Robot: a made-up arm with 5 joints. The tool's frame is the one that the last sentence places.
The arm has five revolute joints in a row. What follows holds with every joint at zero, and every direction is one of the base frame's. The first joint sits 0.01 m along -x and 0.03 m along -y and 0.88 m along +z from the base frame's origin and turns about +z. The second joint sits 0.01 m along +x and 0.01 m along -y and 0.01 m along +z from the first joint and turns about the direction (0, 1, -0.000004). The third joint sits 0.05 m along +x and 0.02 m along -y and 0.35 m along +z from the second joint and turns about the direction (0, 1, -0.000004). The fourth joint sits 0.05 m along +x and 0.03 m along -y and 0.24 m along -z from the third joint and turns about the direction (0, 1, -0.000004). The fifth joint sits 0.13 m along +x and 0.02 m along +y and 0.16 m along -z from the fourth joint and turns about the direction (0, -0.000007, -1). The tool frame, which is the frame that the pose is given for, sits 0.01 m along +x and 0.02 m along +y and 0.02 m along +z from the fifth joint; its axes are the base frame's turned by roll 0, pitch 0 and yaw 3.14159 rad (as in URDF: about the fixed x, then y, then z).
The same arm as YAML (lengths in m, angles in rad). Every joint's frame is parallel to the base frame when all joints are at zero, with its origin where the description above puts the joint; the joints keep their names.
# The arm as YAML. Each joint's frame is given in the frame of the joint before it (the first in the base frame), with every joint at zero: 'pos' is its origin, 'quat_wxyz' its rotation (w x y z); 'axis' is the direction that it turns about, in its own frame. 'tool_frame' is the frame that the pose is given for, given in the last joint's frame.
length_unit: m
angle_unit: rad
joints:
  - joint: joint 1
    pos: [-0.01, -0.03, 0.88]
    quat_wxyz: [1.0, 0.0, 0.0, 0.0]
    axis: [0.0, 0.0, 1.0]
  - joint: joint 2
    pos: [0.01, -0.01, 0.01]
    quat_wxyz: [1.0, 0.0, 0.0, 0.0]
    axis: [0.0, 1.0, 0.0]
  - joint: joint 3
    pos: [0.05, -0.02, 0.35]
    quat_wxyz: [1.0, 0.0, 0.0, 0.0]
    axis: [0.0, 1.0, 0.0]
  - joint: joint 4
    pos: [0.05, -0.03, -0.24]
    quat_wxyz: [1.0, 0.0, 0.0, 0.0]
    axis: [0.0, 1.0, 0.0]
  - joint: joint 5
    pos: [0.13, 0.02, -0.16]
    quat_wxyz: [1.0, 0.0, 0.0, 0.0]
    axis: [0.0, 0.0, -1.0]
tool_frame:
  pos: [0.01, 0.02, 0.02]
  quat_wxyz: [0.000001, 0.0, 0.0, 1.000004]

